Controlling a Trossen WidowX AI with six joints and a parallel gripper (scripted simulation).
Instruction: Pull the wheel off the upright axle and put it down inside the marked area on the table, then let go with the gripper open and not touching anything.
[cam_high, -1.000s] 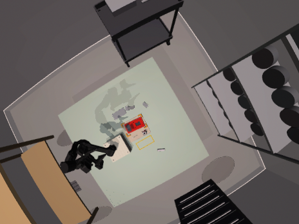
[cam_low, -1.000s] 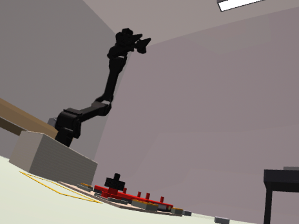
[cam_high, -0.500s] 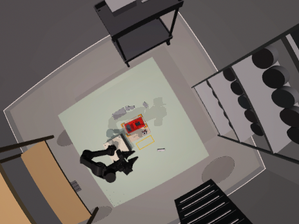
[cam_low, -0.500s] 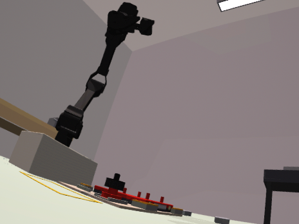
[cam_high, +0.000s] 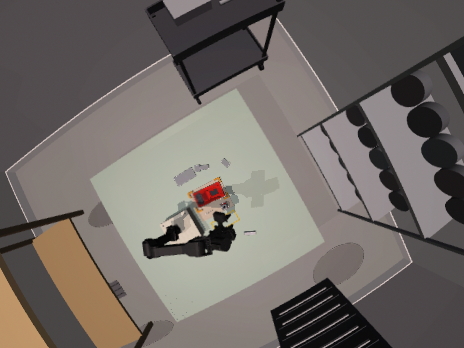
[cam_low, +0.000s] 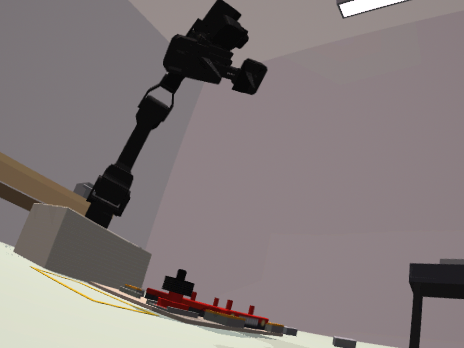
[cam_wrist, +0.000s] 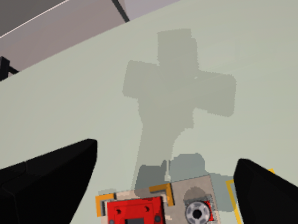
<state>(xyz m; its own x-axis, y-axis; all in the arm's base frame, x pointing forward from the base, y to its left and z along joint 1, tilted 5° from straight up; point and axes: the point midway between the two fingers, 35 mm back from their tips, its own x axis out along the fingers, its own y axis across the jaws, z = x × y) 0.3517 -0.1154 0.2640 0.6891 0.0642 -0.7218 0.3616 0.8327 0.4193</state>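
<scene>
Right now my gripper tip is 30 mm past the wheel, 40 mm to the right of it and 300 mm above it. Round my gripper tip: axle (40 mm behind, 40 mm to the left, 300 mm below).
</scene>
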